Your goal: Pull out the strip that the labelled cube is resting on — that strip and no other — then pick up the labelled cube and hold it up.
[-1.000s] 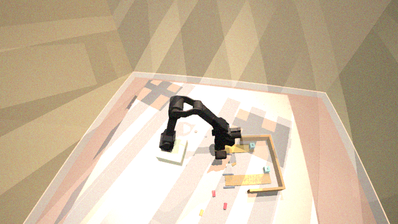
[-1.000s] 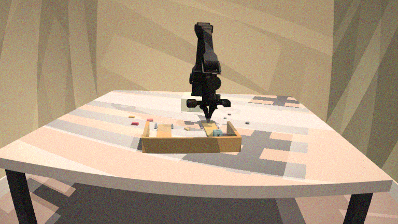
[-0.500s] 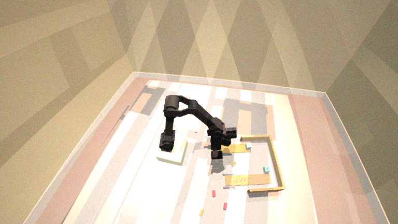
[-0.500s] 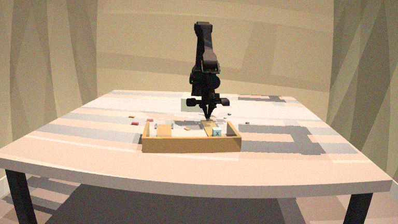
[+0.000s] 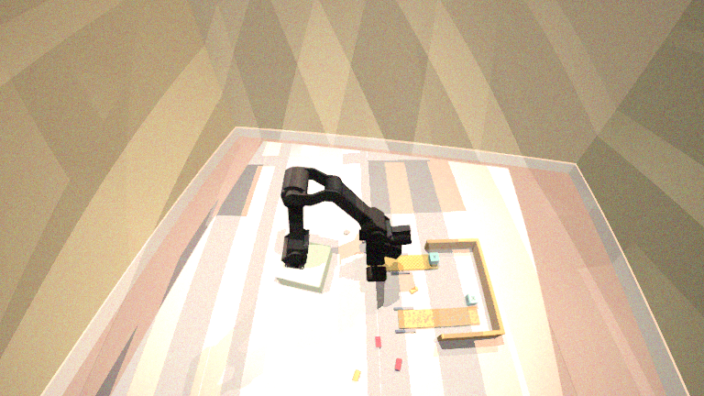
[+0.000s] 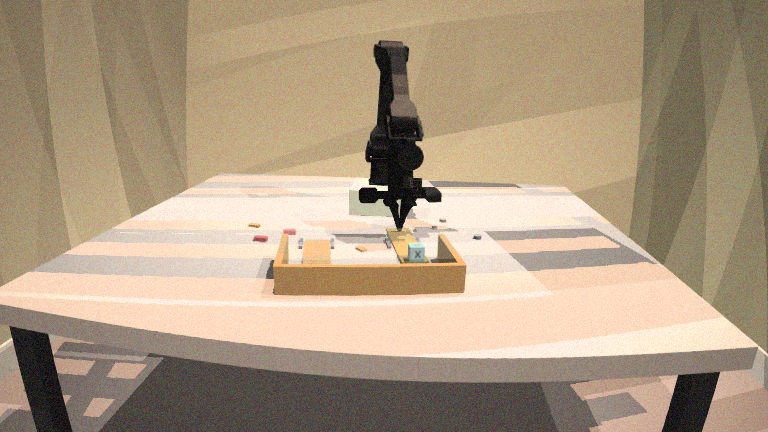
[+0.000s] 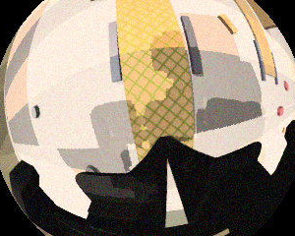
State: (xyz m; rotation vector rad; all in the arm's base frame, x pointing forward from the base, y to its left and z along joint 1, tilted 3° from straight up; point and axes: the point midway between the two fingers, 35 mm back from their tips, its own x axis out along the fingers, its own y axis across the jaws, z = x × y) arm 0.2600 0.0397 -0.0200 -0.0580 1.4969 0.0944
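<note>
Right now my gripper tip is 10 cm short of the yellow strip and 1 cm to the right of it. Also, from my gripper tip: orange strip: 21 cm ahead, 17 cm to the right.
</note>
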